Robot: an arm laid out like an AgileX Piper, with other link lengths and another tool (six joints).
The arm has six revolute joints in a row. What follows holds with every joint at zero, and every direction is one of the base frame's.
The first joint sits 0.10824 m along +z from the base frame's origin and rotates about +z.
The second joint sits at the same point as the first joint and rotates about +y.
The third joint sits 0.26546 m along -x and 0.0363 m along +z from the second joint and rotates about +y.
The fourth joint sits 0.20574 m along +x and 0.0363 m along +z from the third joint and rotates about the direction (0.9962, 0, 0.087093).
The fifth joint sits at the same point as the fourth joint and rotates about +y.
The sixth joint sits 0.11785 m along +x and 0.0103 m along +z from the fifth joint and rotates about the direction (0.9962, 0, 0.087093).
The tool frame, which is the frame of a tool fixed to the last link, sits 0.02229 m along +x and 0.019 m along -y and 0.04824 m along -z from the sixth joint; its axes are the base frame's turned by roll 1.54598, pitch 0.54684 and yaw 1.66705 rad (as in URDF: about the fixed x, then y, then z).
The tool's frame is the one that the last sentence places.
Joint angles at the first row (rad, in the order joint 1, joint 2, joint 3, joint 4, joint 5, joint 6):
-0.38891, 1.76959, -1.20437, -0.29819, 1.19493, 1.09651
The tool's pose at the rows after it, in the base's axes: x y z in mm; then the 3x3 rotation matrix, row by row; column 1 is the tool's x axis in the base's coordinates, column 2 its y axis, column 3 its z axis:
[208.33 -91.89 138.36], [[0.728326 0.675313 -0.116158], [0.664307 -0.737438 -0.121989], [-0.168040 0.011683 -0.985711]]
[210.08 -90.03 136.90], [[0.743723 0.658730 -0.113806], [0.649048 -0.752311 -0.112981], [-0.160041 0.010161 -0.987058]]
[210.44 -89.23 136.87], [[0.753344 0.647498 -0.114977], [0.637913 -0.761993 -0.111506], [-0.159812 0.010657 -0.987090]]
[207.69 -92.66 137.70], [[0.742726 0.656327 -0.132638], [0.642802 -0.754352 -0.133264], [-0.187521 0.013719 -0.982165]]
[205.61 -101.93 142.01], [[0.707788 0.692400 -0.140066], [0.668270 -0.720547 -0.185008], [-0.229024 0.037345 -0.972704]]
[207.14 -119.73 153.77], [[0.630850 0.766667 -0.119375], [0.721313 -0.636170 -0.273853], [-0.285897 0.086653 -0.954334]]
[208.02 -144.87 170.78], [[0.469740 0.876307 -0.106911], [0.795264 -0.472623 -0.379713], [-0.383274 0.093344 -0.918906]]
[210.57 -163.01 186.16], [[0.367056 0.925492 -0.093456], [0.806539 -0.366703 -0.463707], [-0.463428 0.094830 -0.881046]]
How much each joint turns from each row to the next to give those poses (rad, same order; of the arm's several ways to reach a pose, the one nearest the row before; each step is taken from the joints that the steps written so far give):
-0.00002, 0.03403, 0.00001, 0.00474, -0.00196, 0.01404
0.00002, 0.00449, 0.00002, 0.01122, -0.00203, 0.01795
0.00001, 0.00001, -0.00003, 0.00233, 0.00308, 0.01350
-0.00002, -0.00001, -0.00052, -0.02861, 0.01105, -0.00001
-0.00001, -0.00393, -0.01468, -0.05736, 0.00835, -0.02433
0.00002, -0.00838, -0.04630, -0.08856, 0.00151, -0.07498
0.00000, 0.00000, -0.05941, -0.11435, -0.00002, -0.16047
0.00001, -0.00001, -0.04799, -0.08911, 0.00064, -0.09275

